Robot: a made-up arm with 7 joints. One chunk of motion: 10 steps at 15 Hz.
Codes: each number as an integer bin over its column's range. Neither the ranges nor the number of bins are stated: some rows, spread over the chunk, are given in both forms.
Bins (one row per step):
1: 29 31 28 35 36 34
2: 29 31 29 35 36 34
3: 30 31 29 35 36 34
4: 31 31 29 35 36 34
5: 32 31 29 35 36 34
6: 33 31 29 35 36 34
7: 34 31 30 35 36 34
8: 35 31 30 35 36 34
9: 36 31 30 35 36 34
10: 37 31 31 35 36 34
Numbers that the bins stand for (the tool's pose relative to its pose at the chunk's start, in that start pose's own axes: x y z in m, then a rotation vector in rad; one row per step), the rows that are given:
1: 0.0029 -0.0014 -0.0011 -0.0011 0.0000 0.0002
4: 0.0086 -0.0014 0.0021 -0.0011 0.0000 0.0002
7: 0.0171 -0.0014 0.0052 -0.0011 0.0000 0.0002
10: 0.0257 -0.0014 0.0084 -0.0011 0.0000 0.0002
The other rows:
2: 0.0029 -0.0014 0.0021 -0.0011 0.0000 0.0002
3: 0.0057 -0.0014 0.0021 -0.0011 0.0000 0.0002
5: 0.0114 -0.0014 0.0021 -0.0011 0.0000 0.0002
6: 0.0143 -0.0014 0.0021 -0.0011 0.0000 0.0002
8: 0.0200 -0.0014 0.0052 -0.0011 0.0000 0.0002
9: 0.0229 -0.0014 0.0052 -0.0011 0.0000 0.0002

